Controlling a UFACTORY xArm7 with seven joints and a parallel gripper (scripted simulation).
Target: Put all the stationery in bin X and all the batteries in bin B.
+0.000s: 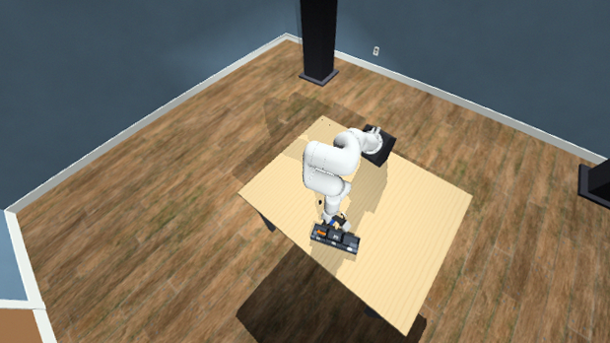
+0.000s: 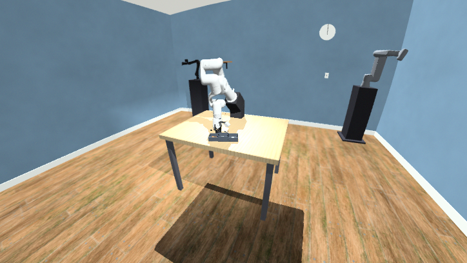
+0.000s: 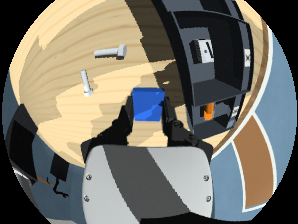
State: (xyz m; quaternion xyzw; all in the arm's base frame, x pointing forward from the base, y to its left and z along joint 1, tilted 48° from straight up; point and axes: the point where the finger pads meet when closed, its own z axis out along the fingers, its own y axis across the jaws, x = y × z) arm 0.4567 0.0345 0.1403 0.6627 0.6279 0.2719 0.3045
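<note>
My gripper is now 9 cm short of the orange battery and 1 cm above it. From my hand the other things lie so: dark double bin (8 cm to the left, 7 cm ahead); then pencil sharpener (8 cm to the left, 6 cm ahead, 1 cm below); then blue block (2 cm below).
</note>
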